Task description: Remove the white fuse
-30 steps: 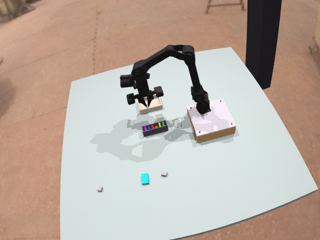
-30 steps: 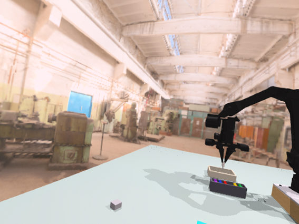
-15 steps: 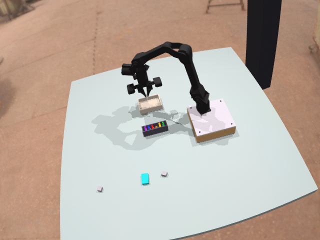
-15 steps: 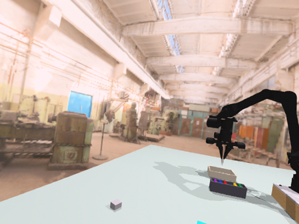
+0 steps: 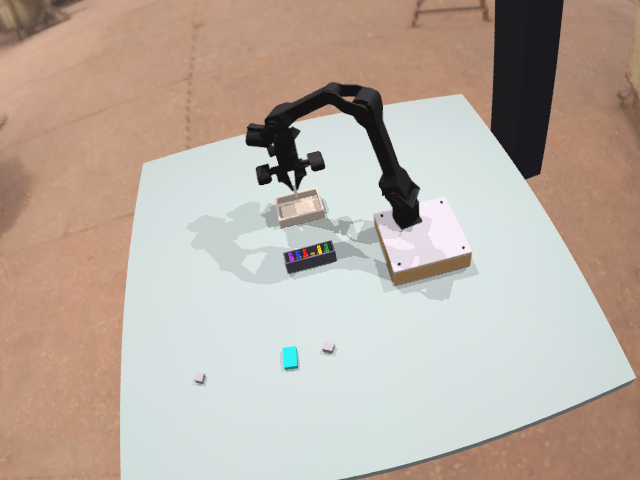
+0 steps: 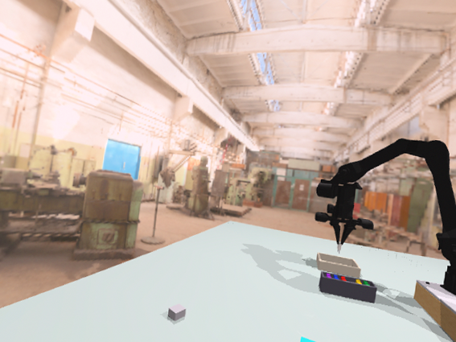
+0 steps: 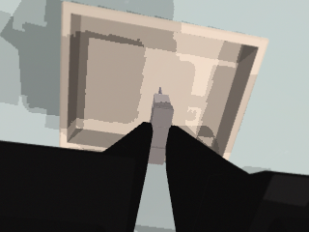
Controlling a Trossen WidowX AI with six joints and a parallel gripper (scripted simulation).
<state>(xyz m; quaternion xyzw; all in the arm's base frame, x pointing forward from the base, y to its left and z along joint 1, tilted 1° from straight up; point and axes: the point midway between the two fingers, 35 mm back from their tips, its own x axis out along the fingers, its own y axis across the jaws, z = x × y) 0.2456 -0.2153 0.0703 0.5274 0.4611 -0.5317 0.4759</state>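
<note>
The white fuse lies 10 mm below my gripper tip. Also, from my gripper tip: cyan block: 460 mm to the left, 170 mm ahead, 80 mm below; tray: 80 mm below.
</note>
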